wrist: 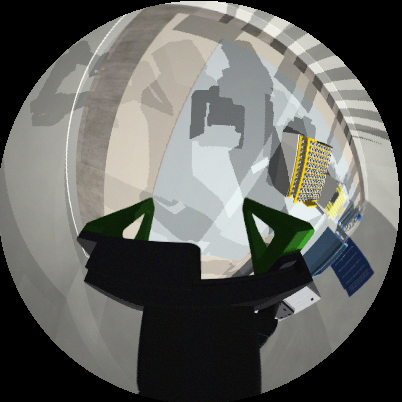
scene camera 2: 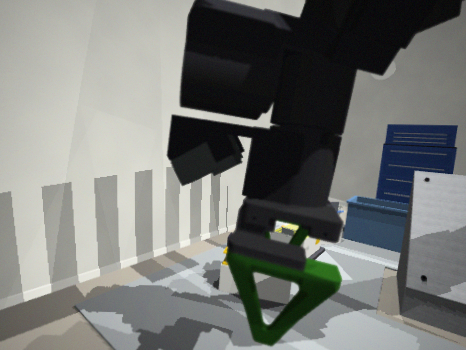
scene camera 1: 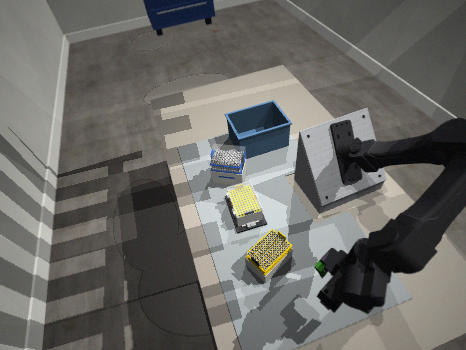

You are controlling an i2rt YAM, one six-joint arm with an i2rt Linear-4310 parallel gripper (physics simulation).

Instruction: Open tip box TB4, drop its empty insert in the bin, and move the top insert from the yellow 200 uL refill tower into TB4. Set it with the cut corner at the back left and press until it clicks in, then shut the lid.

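Note:
The refill tower, white with a yellow rim and a full grid of tips, stands nearest my gripper, turned at an angle. Behind it a white box with a yellow grid top, apparently TB4, sits in a black base; its lid state cannot be told. The blue bin stands at the back. My gripper is open and empty, in the air to the right of the tower. In scene camera 2 the arm and a green finger hide much of the boxes.
A white box with a blue rim and a clear cover stands between TB4 and the bin. A slanted metal panel stands right of the boxes. A blue cabinet is beyond the table.

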